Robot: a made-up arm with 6 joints. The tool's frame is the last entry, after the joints. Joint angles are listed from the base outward.
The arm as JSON. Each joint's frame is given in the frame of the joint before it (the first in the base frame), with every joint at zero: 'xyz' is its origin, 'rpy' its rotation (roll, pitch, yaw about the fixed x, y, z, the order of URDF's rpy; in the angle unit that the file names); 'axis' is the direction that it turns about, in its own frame. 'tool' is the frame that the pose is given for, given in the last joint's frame.
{
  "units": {
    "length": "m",
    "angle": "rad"
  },
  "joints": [
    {
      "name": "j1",
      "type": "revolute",
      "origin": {
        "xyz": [
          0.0,
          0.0,
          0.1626
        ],
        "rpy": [
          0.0,
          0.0,
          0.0
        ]
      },
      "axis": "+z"
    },
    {
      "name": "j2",
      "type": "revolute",
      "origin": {
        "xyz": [
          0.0,
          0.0,
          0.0
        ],
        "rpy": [
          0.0,
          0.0,
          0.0
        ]
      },
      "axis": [
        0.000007,
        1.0,
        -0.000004
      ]
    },
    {
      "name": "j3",
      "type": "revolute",
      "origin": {
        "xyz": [
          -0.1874,
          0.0,
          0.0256
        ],
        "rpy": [
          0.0,
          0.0,
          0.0
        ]
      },
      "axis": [
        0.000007,
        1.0,
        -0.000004
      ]
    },
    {
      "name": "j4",
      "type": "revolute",
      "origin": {
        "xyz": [
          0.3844,
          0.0,
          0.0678
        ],
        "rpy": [
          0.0,
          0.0,
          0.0
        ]
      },
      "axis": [
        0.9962,
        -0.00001,
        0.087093
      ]
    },
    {
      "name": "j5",
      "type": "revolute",
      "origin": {
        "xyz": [
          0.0,
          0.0,
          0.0
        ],
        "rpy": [
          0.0,
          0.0,
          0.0
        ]
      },
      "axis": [
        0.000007,
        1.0,
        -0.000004
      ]
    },
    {
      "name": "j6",
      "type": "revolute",
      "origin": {
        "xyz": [
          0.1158,
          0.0,
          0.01
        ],
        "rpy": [
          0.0,
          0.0,
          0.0
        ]
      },
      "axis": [
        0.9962,
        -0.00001,
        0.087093
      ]
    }
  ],
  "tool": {
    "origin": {
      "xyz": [
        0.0,
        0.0,
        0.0
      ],
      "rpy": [
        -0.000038,
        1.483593,
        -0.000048
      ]
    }
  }
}
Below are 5 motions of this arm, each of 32 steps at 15 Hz.
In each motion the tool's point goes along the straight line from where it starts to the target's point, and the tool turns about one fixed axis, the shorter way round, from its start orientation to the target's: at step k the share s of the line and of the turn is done. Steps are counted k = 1, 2, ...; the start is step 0. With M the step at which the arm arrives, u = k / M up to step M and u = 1 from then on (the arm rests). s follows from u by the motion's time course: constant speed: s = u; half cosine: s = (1 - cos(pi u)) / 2; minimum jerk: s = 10 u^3 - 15 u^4 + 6 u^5.
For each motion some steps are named. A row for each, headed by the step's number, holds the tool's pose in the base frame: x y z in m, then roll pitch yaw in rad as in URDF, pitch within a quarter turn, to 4 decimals.
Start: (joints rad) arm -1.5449 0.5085 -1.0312 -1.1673 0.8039 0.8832
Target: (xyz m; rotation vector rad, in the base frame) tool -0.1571 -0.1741 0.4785 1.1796 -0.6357 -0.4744
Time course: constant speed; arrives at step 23
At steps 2, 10, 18, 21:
2: -0.0785 -0.2295 0.5402 0.7464 1.3294 -1.5187
10: -0.1084 -0.2084 0.5167 1.2697 0.7689 -0.9311
18: -0.1384 -0.1873 0.4932 1.3265 0.1686 -0.7907
21: -0.1496 -0.1794 0.4844 1.3253 -0.0574 -0.7494

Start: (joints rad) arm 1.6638 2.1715 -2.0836 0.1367 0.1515 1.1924
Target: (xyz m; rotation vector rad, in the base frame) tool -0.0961 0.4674 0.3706 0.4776 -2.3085 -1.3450
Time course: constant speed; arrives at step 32
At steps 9, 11, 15, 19, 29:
9: -0.0709 0.5827 0.3335 1.8303 0.1303 -2.8714
11: -0.0730 0.5727 0.3367 1.8515 0.1050 -2.8466
15: -0.0774 0.5526 0.3432 1.8919 0.0528 -2.7989
19: -0.0818 0.5326 0.3496 1.9296 -0.0012 -2.7533
29: -0.0928 0.4824 0.3658 2.0137 -0.1430 -2.6477

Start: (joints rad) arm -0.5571 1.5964 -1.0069 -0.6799 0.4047 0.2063
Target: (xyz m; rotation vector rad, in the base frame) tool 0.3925 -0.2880 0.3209 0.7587 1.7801 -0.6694
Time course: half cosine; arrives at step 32
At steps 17, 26, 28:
17: 0.3862 -0.2798 0.2254 -2.6212 0.9535 2.8921
26: 0.3913 -0.2865 0.3031 -2.7853 1.1985 2.6366
28: 0.3920 -0.2873 0.3128 -2.8266 1.2274 2.5842

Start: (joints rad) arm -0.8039 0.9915 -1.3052 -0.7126 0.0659 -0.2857
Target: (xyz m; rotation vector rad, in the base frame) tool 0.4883 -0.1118 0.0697 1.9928 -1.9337 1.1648
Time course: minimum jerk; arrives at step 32
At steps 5, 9, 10, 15, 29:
5: 0.2619 -0.2671 0.5419 -1.1995 0.5103 -2.2085
9: 0.2874 -0.2496 0.4887 -1.3471 0.3640 -2.2413
10: 0.2969 -0.2430 0.4688 -1.3988 0.3085 -2.2472
15: 0.3580 -0.2012 0.3415 -1.7172 -0.0458 -2.2171
29: 0.4866 -0.1129 0.0732 -2.5940 -0.6310 -1.7304

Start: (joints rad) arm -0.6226 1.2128 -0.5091 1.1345 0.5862 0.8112
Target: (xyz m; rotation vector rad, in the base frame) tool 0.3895 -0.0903 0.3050 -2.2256 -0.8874 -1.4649
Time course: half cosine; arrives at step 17
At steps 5, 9, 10, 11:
5: 0.3380 -0.1475 0.1182 2.5819 -0.7036 1.0326
9: 0.3603 -0.1227 0.1992 2.7179 -0.8961 1.0020
10: 0.3662 -0.1162 0.2203 2.7607 -0.9457 0.9854
11: 0.3717 -0.1101 0.2404 2.8057 -0.9923 0.9650

